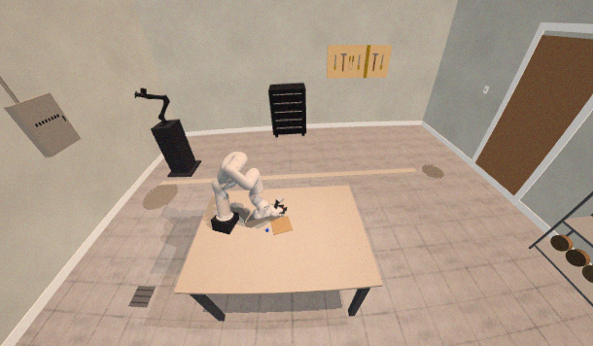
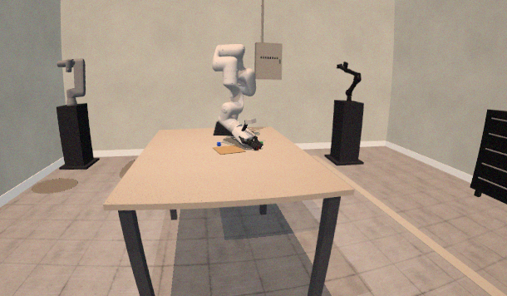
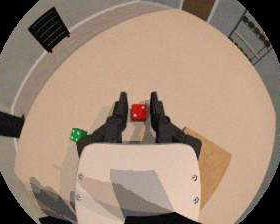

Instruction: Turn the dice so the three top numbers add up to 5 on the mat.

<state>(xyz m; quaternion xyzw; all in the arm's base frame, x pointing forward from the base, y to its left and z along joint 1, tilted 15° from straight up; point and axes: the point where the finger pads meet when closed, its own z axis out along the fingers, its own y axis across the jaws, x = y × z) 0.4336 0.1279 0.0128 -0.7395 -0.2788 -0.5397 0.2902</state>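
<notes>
Right now the red die is 1 cm below my hand. From my hand the other things lie so: green die: 10 cm behind, 4 cm to the left, 1 cm below; then blue die: 20 cm to the right, 11 cm behind, 1 cm below; then brown mat: 15 cm to the right, 2 cm below, 1 cm behind.
</notes>
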